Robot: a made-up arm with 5 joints.
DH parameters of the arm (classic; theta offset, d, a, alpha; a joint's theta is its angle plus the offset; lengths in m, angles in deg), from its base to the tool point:
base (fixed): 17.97 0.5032 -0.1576 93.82
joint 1: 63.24 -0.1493 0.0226 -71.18
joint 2: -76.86 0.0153 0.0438 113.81
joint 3: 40.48 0.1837 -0.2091 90
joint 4: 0 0.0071 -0.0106 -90
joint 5: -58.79 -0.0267 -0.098 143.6
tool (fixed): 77.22 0.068 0 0
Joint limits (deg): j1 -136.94..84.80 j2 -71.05..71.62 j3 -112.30..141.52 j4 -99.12..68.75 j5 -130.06..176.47
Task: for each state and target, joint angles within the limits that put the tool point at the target. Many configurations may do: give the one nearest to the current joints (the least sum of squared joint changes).
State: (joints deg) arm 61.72 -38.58 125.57 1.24 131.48
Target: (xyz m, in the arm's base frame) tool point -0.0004 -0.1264 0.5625
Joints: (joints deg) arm 76.05 -9.00 109.34 -0.34 129.11
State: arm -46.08 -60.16 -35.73 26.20 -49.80
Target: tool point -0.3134 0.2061 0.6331
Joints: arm -37.65 -48.77 -45.59 28.85 -53.83
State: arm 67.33 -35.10 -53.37 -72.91 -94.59
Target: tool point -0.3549 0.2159 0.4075
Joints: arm 62.68 -35.84 -57.81 -57.38 -104.59
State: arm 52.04 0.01 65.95 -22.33 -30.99
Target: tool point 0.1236 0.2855 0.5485
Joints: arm 34.54 -4.19 57.50 -49.43 -4.20
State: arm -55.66 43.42 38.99 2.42 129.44
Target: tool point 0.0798 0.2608 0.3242
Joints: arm -41.77 71.62 61.28 -28.42 94.51
